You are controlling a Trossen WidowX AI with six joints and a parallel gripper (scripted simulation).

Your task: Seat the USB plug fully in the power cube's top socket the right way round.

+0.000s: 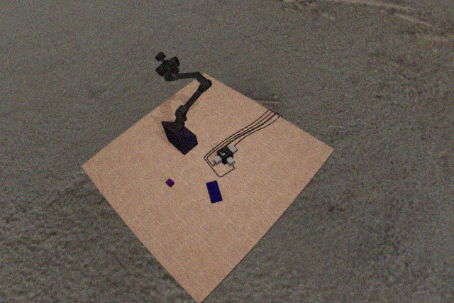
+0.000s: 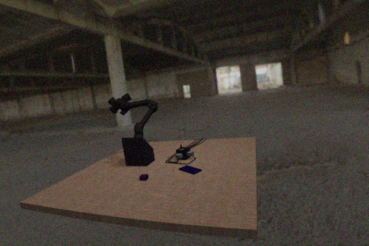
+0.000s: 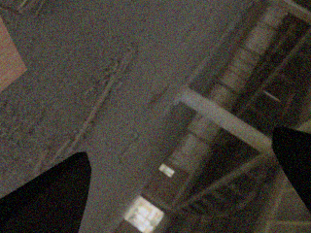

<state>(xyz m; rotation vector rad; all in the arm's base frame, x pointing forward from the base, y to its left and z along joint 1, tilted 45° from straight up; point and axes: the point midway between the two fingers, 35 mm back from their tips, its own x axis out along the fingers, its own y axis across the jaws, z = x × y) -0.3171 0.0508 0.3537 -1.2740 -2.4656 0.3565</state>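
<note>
Now: the USB socket 630 mm ahead of my gripper tip, 250 mm to the right of it and 350 mm below it. From my gripper tip the other things lie so: flat blue slab (730 mm ahead, 470 mm to the right, 410 mm below); then small purple block (460 mm ahead, 590 mm to the right, 400 mm below).
</note>
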